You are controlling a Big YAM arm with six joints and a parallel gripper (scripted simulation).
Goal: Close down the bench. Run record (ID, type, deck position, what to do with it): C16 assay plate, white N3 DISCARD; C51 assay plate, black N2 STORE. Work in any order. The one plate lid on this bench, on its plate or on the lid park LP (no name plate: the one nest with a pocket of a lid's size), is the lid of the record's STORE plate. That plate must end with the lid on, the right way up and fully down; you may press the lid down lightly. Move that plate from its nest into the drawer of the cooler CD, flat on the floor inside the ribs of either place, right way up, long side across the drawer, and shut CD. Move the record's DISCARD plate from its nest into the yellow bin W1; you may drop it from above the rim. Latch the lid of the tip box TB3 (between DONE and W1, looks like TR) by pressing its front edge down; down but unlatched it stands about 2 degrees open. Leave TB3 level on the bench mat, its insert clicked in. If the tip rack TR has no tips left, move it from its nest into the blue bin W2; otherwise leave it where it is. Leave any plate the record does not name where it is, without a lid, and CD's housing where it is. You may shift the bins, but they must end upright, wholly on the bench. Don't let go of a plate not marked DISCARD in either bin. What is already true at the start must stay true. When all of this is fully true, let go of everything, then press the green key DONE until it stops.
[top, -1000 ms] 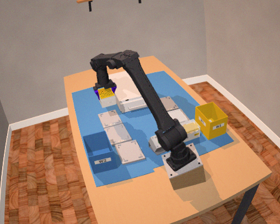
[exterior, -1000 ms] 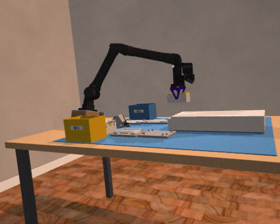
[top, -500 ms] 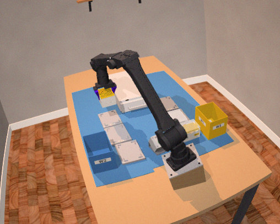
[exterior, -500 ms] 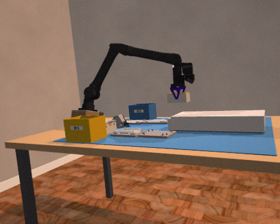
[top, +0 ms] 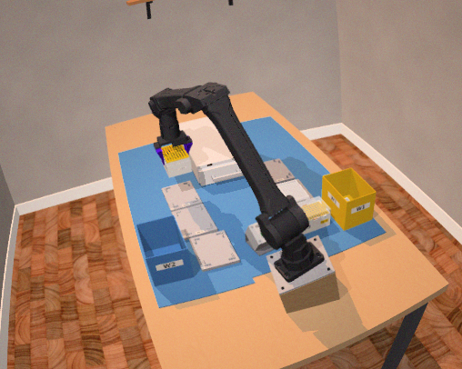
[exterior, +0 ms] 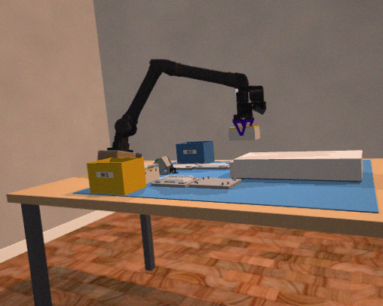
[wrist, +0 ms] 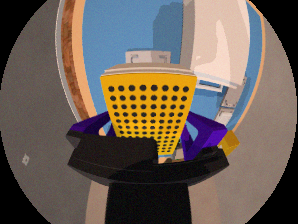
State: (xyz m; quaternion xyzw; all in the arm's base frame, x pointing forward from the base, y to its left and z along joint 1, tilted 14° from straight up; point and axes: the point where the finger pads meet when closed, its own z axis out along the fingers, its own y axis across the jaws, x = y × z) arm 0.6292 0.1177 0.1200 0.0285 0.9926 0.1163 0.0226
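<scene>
The green key DONE is 410 mm behind my hand, 140 mm to the right of it and 100 mm below it. Round my hand: tip rack TR: 10 mm behind, 10 mm to the right, 10 mm above; then plate lid: 100 mm ahead, 200 mm to the right, 140 mm below; then name plate N1: 70 mm behind, 150 mm below.
</scene>
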